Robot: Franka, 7 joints.
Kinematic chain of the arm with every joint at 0, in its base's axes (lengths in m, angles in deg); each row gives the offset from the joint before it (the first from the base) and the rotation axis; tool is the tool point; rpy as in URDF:
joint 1: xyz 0 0 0.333 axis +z
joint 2: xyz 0 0 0 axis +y
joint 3: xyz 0 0 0.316 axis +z
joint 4: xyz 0.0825 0 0 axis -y
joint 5: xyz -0.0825 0 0.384 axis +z
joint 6: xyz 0 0 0 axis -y
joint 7: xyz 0.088 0 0 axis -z
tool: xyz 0 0 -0.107 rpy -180 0 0
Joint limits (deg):
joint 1: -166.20..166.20
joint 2: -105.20..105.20
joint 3: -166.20..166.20
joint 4: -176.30..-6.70
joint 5: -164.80..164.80
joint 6: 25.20..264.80
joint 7: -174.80..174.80
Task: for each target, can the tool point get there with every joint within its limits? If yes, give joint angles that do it. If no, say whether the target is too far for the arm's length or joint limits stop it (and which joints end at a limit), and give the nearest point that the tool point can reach.
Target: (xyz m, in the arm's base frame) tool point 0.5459 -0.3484 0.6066
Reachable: yes | joints -25.12 8.06 -5.38 -91.94 126.08 154.71 -107.33
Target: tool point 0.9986 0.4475 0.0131
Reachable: no: too far | nearest point 0.7514 0.3367 0.0923 | short by 0.282 m
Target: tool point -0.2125 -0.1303 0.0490
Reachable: yes | joints 122.43 -62.30 128.31 -160.91 118.97 120.62 147.82
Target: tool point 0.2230 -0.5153 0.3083
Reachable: yes | joints 10.21 59.63 -86.99 -123.79 -93.41 165.04 -32.36
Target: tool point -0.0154 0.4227 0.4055
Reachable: yes | joints 101.36 -21.03 -5.40 -146.68 123.48 154.98 31.65
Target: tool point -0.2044 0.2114 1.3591
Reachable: no: too far | nearest point -0.1643 0.1699 1.1577 | short by 0.210 m
